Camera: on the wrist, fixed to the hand. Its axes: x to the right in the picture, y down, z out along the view.
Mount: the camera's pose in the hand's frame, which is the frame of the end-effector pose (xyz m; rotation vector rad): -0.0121 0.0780 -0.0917 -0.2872 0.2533 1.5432
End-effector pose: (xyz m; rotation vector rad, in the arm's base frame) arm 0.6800 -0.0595 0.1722 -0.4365 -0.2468 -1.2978
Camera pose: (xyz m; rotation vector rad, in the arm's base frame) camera 0.7460 -0.0738 0.0718 -0.5116 0.4575 0.1546
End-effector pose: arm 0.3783 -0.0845 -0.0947 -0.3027 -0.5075 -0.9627
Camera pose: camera 0.4634 -0.0760 -0.1803 -0.6669 0.1767 0.4496
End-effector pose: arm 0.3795 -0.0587 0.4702 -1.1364 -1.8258 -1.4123
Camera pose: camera 0.4475 -0.1431 0.5240 -1.7385 -0.1946 -0.7248
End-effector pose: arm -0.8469 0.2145 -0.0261 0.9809 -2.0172 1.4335
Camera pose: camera -0.9020 0.3194 -0.0505 1.0538 2.4243 -1.4375
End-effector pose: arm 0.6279 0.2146 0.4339 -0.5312 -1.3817 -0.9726
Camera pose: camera 0.7449 0.1851 0.4245 -1.3293 -0.2928 0.0788
